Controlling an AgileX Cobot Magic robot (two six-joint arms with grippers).
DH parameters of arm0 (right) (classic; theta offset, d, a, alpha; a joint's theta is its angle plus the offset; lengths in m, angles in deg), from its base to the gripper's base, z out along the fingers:
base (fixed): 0 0 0 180
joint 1: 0 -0.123 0 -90
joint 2: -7.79 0 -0.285 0
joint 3: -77.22 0 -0.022 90
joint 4: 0 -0.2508 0 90
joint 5: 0 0 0.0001 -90
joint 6: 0 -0.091 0 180
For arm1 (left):
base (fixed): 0 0 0 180
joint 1: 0 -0.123 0 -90
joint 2: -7.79 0 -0.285 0
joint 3: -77.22 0 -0.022 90
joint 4: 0 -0.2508 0 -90
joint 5: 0 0 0.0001 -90
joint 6: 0 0.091 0 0
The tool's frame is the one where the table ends.
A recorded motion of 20 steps. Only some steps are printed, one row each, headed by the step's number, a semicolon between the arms.
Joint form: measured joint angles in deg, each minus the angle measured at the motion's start. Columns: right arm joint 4, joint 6, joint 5, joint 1, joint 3, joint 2; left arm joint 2, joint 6, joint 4, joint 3, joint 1, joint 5.
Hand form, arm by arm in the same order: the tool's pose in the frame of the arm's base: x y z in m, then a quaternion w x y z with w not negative. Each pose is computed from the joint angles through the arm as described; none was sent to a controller.
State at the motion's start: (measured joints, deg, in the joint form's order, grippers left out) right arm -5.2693 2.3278 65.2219 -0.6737 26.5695 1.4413; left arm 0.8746 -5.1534 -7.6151 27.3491 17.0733 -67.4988
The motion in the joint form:
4: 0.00 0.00 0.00 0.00 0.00 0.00; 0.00 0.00 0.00 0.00 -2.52 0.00
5: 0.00 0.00 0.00 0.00 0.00 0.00; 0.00 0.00 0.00 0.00 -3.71 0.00
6: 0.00 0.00 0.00 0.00 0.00 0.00; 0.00 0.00 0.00 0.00 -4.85 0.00
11: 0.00 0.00 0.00 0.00 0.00 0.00; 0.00 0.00 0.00 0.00 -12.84 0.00
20: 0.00 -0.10 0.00 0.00 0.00 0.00; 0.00 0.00 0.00 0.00 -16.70 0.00
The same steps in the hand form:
4: -0.0082 0.0075 0.2613 0.48322 -0.02620 0.87424 0.03888; -0.0073 0.0134 0.2624 0.47068 0.06610 0.87970 -0.01465
5: -0.0082 0.0075 0.2613 0.48322 -0.02620 0.87424 0.03888; -0.0076 0.0133 0.2624 0.47081 0.05697 0.88034 -0.00976
6: -0.0082 0.0075 0.2613 0.48322 -0.02620 0.87424 0.03888; -0.0078 0.0131 0.2624 0.47088 0.04820 0.88087 -0.00507
11: -0.0082 0.0075 0.2613 0.48322 -0.02620 0.87424 0.03888; -0.0096 0.0119 0.2624 0.47009 -0.01328 0.88208 0.02774
20: -0.0082 0.0075 0.2613 0.48319 -0.02544 0.87426 0.03930; -0.0104 0.0112 0.2624 0.46889 -0.04298 0.88114 0.04356

